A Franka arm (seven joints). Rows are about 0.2 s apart.
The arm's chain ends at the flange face. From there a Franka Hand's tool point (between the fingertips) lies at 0.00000 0.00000 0.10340 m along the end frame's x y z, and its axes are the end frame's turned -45 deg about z.
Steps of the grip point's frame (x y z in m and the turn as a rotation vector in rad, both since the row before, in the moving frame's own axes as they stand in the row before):
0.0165, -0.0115, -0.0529, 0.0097, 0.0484, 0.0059
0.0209, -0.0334, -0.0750, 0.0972, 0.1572, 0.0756
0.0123, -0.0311, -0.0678, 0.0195, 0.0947, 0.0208
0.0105, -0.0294, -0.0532, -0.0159, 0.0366, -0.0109
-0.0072, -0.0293, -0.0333, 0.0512, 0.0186, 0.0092
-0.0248, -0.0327, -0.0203, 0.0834, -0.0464, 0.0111
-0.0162, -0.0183, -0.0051, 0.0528, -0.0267, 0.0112
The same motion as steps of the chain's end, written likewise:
0.0007, -0.0156, -0.0528, 0.0411, 0.0274, 0.0059
-0.0139, -0.0201, -0.0732, 0.1799, 0.0424, 0.0756
-0.0189, -0.0224, -0.0673, 0.0808, 0.0532, 0.0208
-0.0172, -0.0267, -0.0531, 0.0146, 0.0371, -0.0109
-0.0235, -0.0105, -0.0331, 0.0494, -0.0231, 0.0092
-0.0312, -0.0028, -0.0198, 0.0262, -0.0918, 0.0111
-0.0186, 0.0005, -0.0049, 0.0185, -0.0562, 0.0112

